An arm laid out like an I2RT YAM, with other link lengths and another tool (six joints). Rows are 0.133 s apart.
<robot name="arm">
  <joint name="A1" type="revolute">
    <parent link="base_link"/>
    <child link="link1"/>
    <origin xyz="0 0 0.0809"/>
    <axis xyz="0 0 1"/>
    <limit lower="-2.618" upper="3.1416"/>
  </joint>
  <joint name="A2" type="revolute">
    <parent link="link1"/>
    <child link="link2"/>
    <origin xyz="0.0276 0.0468 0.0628"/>
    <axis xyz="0 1 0"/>
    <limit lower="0" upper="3.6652"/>
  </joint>
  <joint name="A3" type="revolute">
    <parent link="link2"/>
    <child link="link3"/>
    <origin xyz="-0.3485 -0.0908 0"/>
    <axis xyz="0 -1 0"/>
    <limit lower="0" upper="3.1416"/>
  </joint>
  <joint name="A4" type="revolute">
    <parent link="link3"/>
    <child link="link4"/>
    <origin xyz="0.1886 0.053 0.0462"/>
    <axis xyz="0 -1 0"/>
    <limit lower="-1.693" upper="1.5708"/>
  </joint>
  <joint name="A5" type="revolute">
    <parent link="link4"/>
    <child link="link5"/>
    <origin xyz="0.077 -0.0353 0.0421"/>
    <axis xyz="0 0 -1"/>
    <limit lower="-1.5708" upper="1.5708"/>
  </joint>
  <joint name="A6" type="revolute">
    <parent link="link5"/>
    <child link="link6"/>
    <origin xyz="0.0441 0 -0.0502"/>
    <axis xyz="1 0 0"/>
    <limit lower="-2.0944" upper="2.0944"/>
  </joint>
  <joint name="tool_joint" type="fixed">
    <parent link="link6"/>
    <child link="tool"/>
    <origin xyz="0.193 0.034 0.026" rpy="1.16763 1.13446 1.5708"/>
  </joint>
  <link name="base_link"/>
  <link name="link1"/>
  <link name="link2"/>
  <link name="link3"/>
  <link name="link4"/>
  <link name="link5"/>
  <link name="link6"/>
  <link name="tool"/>
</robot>
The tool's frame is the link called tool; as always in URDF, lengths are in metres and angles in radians.
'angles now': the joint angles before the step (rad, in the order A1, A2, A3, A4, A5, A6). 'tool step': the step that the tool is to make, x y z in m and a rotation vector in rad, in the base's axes. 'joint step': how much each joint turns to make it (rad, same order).
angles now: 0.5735, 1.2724, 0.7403, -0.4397, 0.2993, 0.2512
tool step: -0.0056, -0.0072, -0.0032, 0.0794, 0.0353, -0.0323
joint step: -0.0921, -0.0221, -0.0218, 0.0093, -0.1051, -0.0002
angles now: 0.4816, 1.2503, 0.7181, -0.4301, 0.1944, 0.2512
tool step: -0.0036, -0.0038, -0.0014, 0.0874, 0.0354, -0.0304
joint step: -0.0967, -0.0092, -0.0131, 0.0085, -0.1151, -0.0002
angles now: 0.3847, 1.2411, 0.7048, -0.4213, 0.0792, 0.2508
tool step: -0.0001, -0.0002, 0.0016, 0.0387, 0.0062, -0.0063
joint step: -0.0422, -0.0031, -0.0043, 0.0095, -0.0521, -0.0070
